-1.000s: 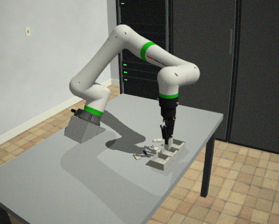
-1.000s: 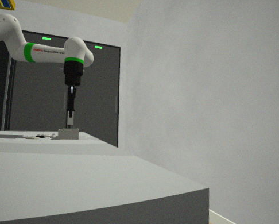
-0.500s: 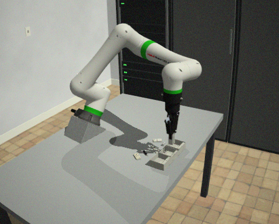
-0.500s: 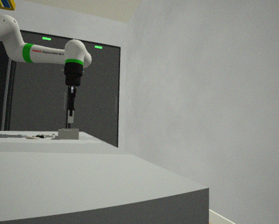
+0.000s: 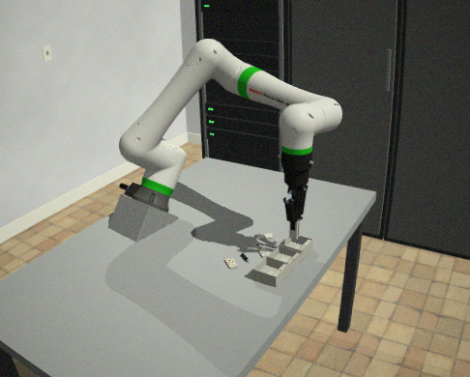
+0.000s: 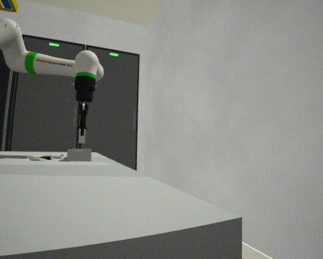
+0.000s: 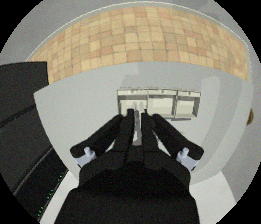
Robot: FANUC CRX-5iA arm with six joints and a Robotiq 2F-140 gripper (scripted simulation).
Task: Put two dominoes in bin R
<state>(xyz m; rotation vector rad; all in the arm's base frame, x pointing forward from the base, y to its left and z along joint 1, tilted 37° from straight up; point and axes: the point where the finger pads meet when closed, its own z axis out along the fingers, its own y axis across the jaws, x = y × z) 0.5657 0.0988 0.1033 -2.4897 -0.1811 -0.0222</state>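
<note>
Right now my hand is 12 cm past the cream domino, 18 cm to the left of it and 9 cm above it. Also, from my hand: pale two-compartment bin block: 1 cm ahead, 7 cm to the right, 8 cm below; then small dark object: 11 cm behind, 12 cm to the right, 9 cm below.
</note>
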